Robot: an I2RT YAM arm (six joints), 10 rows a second.
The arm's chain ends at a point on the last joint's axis. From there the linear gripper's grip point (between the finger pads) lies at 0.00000 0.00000 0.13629 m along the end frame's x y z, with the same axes.
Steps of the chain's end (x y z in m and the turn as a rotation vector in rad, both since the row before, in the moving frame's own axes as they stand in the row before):
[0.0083 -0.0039 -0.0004 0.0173 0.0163 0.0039]
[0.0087 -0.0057 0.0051 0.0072 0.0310 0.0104]
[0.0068 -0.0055 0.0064 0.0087 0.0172 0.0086]
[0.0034 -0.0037 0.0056 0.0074 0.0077 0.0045]
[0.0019 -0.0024 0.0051 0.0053 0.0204 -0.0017]
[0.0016 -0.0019 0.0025 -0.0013 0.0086 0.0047]
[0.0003 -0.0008 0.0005 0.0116 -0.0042 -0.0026]
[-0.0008 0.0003 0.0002 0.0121 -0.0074 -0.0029]
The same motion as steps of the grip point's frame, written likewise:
[0.0105 -0.0063 -0.0004 0.0173 0.0163 0.0039]
[0.0129 -0.0067 0.0050 0.0072 0.0310 0.0104]
[0.0091 -0.0067 0.0064 0.0087 0.0172 0.0086]
[0.0045 -0.0047 0.0056 0.0074 0.0077 0.0045]
[0.0047 -0.0031 0.0051 0.0053 0.0204 -0.0017]
[0.0028 -0.0017 0.0025 -0.0013 0.0086 0.0047]
[-0.0003 -0.0024 0.0005 0.0116 -0.0042 -0.0026]
[-0.0018 -0.0013 0.0002 0.0121 -0.0074 -0.0029]

